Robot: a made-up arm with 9 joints. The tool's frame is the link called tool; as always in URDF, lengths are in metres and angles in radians.
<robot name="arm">
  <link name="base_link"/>
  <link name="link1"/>
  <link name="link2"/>
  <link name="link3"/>
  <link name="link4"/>
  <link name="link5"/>
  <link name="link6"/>
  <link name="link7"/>
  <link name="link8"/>
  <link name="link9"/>
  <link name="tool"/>
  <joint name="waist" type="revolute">
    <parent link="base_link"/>
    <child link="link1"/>
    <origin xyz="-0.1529 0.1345 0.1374" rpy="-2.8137 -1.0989 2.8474"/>
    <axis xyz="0 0 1"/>
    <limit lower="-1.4" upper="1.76"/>
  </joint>
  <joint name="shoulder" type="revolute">
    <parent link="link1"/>
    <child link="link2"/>
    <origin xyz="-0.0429 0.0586 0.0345" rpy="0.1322 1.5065 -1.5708"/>
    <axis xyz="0 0 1"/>
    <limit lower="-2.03" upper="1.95"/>
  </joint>
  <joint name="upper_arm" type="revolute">
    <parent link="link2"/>
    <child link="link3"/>
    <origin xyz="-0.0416 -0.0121 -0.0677" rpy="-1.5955 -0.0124 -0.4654"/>
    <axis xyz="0 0 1"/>
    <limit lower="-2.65" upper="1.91"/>
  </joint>
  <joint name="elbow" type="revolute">
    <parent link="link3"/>
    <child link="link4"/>
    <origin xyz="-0.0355 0.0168 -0.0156" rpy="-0.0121 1.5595 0"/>
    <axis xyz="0 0 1"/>
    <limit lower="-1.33" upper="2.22"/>
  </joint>
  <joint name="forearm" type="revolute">
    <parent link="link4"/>
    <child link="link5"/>
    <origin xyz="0.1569 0.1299 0.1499" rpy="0.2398 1.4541 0"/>
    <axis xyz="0 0 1"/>
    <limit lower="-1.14" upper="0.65"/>
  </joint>
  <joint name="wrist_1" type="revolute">
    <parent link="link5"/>
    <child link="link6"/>
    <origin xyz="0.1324 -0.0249 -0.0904" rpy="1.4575 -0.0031 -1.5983"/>
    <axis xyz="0 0 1"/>
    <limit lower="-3" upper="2.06"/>
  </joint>
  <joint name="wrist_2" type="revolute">
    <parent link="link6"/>
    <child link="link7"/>
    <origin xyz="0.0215 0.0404 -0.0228" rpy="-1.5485 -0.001 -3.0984"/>
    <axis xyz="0 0 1"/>
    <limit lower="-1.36" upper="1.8"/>
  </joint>
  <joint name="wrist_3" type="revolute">
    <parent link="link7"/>
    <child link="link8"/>
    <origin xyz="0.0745 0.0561 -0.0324" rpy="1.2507 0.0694 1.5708"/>
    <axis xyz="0 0 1"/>
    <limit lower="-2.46" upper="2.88"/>
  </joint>
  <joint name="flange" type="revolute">
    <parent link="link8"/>
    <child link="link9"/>
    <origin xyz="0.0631 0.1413 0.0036" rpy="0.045 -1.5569 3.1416"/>
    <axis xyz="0 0 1"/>
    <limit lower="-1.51" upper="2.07"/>
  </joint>
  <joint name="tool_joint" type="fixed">
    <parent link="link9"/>
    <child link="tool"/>
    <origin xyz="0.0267 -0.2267 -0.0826" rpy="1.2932 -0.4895 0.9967"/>
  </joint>
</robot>
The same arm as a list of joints. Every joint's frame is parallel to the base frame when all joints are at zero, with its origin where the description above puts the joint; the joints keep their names.
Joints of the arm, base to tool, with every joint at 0 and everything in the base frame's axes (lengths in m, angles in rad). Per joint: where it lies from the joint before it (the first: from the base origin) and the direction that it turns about. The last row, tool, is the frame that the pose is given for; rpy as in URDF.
waist: axis -0.90039 -0.063699 -0.430395 origin -0.1529 0.1345 0.1374
shoulder: axis 0 -1 0 origin -0.0124 0.0501 -0.0616
upper_arm: axis 0.0114 0.024701 0.99963 origin -0.0321 0.0677 -0.0291
elbow: axis 1 0 -0.0001 origin -0.0355 0.0168 -0.0156
forearm: axis 0.112999 -0.261398 -0.958594 origin 0.1499 0.1260 -0.1601
wrist_1: axis 1 0 0 origin -0.1424 -0.0008 0.0777
wrist_2: axis 0.022299 0.218094 0.975673 origin -0.0228 -0.0313 -0.0334
wrist_3: axis -0.0139 0.99492 0.099702 origin -0.0567 0.0660 -0.0467
flange: axis -1 0 0 origin -0.0694 -0.0112 0.1379
tool: origin 0.0826 0.0038 0.2282 rpy 0.2539 0.7605 2.2770
Joint limits (rad, base to tool): -1.4000..1.7600 -2.0300..1.9500 -2.6500..1.9100 -1.3300..2.2200 -1.1400..0.6500 -3.0000..2.0600 -1.3600..1.8000 -2.4600..2.8800 -1.5100..2.0700

